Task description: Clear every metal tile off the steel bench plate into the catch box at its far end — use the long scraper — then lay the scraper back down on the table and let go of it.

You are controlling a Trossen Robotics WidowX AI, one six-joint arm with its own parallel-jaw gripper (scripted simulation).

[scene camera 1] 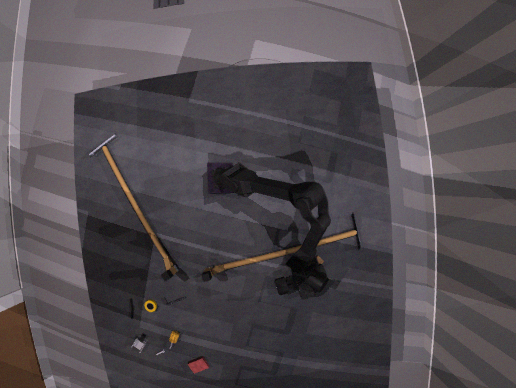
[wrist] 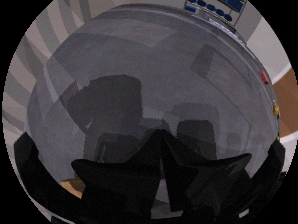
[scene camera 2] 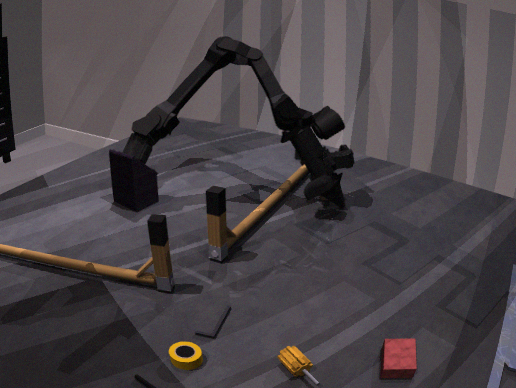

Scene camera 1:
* long scraper: 208, 273
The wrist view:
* my gripper: 160, 133
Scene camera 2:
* my gripper: 343, 207
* long scraper: 220, 239
